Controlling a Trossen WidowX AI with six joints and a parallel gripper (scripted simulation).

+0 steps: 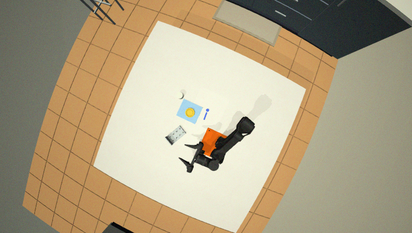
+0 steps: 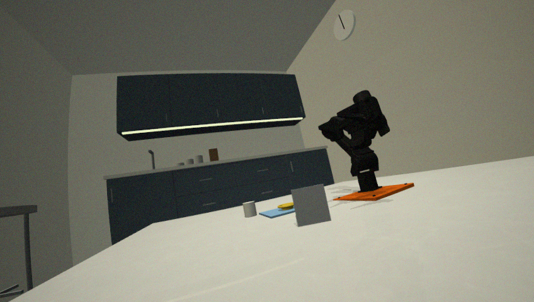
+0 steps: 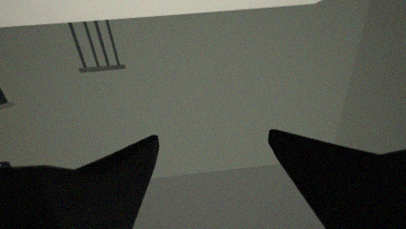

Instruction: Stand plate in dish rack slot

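The yellow plate lies 4 cm ahead of my gripper tip, 22 cm to the right of it and 22 cm below it. Round my gripper tip: light blue mat (5 cm ahead, 23 cm to the right, 23 cm below); white cup (14 cm ahead, 32 cm to the right, 21 cm below); grey dish rack (9 cm ahead, 5 cm to the right, 21 cm below).
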